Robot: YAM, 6 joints.
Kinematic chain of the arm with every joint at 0, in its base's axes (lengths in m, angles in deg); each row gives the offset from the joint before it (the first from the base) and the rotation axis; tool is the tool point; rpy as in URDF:
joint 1: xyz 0 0 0.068 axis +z
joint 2: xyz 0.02 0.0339 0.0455 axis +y
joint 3: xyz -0.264 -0.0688 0 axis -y
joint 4: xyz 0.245 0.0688 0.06 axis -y
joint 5: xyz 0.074 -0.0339 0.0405 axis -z
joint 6: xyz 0.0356 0 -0.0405 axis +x
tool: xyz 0 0 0 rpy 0 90 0
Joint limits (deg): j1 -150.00..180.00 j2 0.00..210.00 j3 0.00..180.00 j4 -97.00..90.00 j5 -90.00..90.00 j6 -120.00..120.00
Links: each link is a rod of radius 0.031 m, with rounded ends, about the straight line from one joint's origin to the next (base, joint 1, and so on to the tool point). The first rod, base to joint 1, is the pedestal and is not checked.
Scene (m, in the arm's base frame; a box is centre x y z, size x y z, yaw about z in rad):
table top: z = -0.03
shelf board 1: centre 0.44 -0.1 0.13 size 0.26 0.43 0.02 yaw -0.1
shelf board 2: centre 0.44 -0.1 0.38 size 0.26 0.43 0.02 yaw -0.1
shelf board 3: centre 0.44 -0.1 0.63 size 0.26 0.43 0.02 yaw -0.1
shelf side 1: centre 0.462 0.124 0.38 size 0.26 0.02 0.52 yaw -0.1
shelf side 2: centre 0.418 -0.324 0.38 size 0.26 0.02 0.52 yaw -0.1
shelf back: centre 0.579 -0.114 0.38 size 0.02 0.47 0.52 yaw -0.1
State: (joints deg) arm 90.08 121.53 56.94 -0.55 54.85 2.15
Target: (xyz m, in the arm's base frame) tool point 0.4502 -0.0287 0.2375
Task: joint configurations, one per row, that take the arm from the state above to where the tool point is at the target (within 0.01 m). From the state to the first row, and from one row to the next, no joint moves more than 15 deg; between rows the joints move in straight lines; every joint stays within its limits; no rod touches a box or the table.
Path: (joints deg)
1: 76.28 111.79 53.73 -3.38 56.57 2.15
2: 62.48 102.05 50.52 -6.21 58.29 2.15
3: 48.68 92.30 47.32 -9.04 60.01 2.15
4: 34.88 82.56 44.11 -11.87 61.73 2.15
5: 21.08 72.82 40.90 -14.70 63.45 2.15
6: 7.28 63.08 37.69 -17.54 65.17 2.15
7: 5.50 75.71 48.72 -11.47 63.13 2.15
8: 3.71 88.35 59.74 -5.41 61.08 2.15
9: 1.93 100.98 70.76 0.66 59.03 2.15
10: 0.15 113.62 81.78 6.72 56.99 2.15

